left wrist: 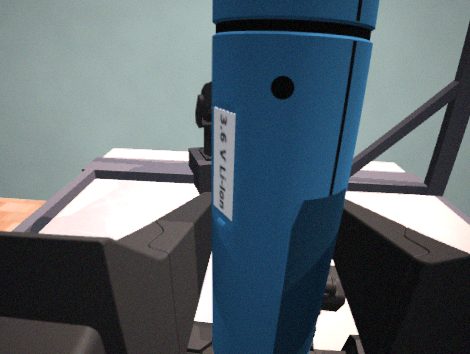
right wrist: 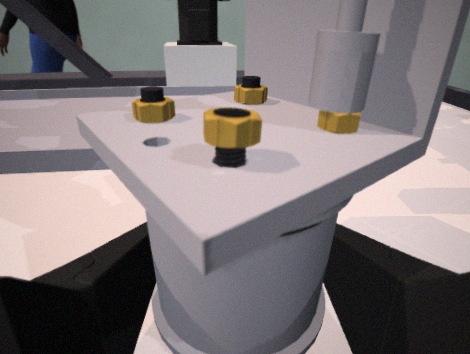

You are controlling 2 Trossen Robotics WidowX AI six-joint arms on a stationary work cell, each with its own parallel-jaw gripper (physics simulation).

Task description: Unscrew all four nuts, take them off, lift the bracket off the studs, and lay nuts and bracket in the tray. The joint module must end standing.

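Frame: origin at the left arm's base, x ahead, y left, z up, level; centimetres.
Where they show: left gripper, fingertip midpoint: (left wrist: pixel 270 205); left arm's base at its link origin: (right wrist: pixel 198 44).
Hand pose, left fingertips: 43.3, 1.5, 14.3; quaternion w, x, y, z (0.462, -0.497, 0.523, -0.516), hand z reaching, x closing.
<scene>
Things, the pixels of their top centre, and the offset from my left fingertips, as dx, dy, dz. "pt": a spot on its surface instead.
- blue electric screwdriver at a spot on its surface: (left wrist: pixel 285 145) pt -3.4, +0.5, +3.4
- grey cylindrical joint module at its top centre: (right wrist: pixel 244 91) -2.2, -2.4, -13.3
- grey bracket at a spot on its surface: (right wrist: pixel 200 200) pt +1.6, -3.8, -14.1
- front yellow nut at its top centre: (right wrist: pixel 231 110) +0.2, -3.1, -13.1
- left nut at its top centre: (right wrist: pixel 152 99) -2.9, -4.8, -13.6
- back nut at its top centre: (right wrist: pixel 251 85) -4.6, -1.7, -13.6
- grey socket at a spot on its surface: (right wrist: pixel 344 70) pt -1.0, -0.3, -12.6
- right nut at its top centre: (right wrist: pixel 340 107) -1.5, +0.0, -13.6
- dark frame bar at a spot on its surface: (left wrist: pixel 407 127) pt +41.9, -33.8, -6.5
- white block at its top centre: (right wrist: pixel 198 44) -43.3, -1.5, -14.3
My left gripper (left wrist: pixel 270 205) is shut on a blue electric screwdriver (left wrist: pixel 285 145), held upright. My right gripper (right wrist: pixel 237 229) is shut on the grey cylindrical joint module (right wrist: pixel 240 285), which stands upright under the bracket. The grey bracket (right wrist: pixel 200 200) lies on top, its upright wall at the right. The front yellow nut (right wrist: pixel 232 129) sits raised, with black thread showing below it. The left nut (right wrist: pixel 153 110) and back nut (right wrist: pixel 251 94) sit low, with black stud tips above them. A grey socket (right wrist: pixel 344 70) covers the upper part of the right nut (right wrist: pixel 339 121). The tray cannot be made out.
A dark frame bar (left wrist: pixel 407 127) slants at the right of the left wrist view. A black arm part (left wrist: pixel 204 115) stands behind the screwdriver. In the right wrist view, a white block (right wrist: pixel 200 65) carries a black arm base (right wrist: pixel 198 22), and a person (right wrist: pixel 50 30) stands far back.
</scene>
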